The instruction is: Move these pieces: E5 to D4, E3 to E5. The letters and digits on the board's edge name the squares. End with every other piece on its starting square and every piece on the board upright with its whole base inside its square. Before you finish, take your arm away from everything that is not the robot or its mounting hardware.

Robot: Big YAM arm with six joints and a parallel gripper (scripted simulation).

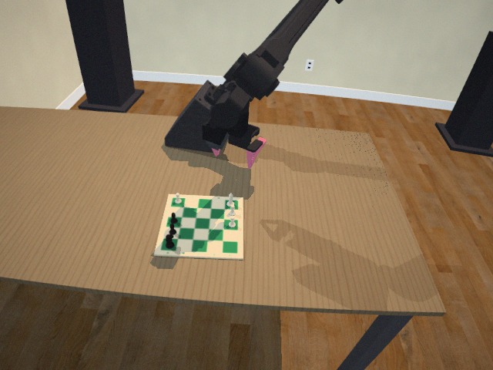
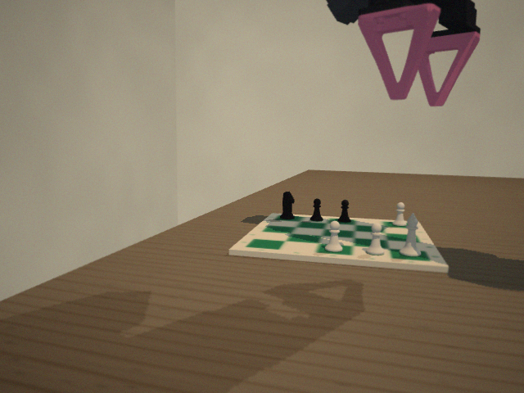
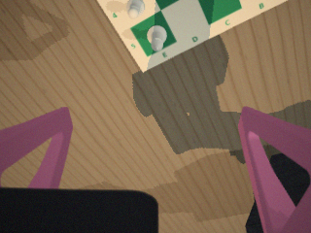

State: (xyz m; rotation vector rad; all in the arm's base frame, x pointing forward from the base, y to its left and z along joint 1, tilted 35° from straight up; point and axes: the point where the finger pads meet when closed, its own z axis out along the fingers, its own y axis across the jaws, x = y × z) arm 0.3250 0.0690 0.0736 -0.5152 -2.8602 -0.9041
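The white bishop lies 14 cm below my hand. Also, from my hand: black knight: 17 cm ahead, 12 cm to the right, 15 cm below; cream chessboard: 9 cm ahead, 6 cm to the right, 17 cm below.
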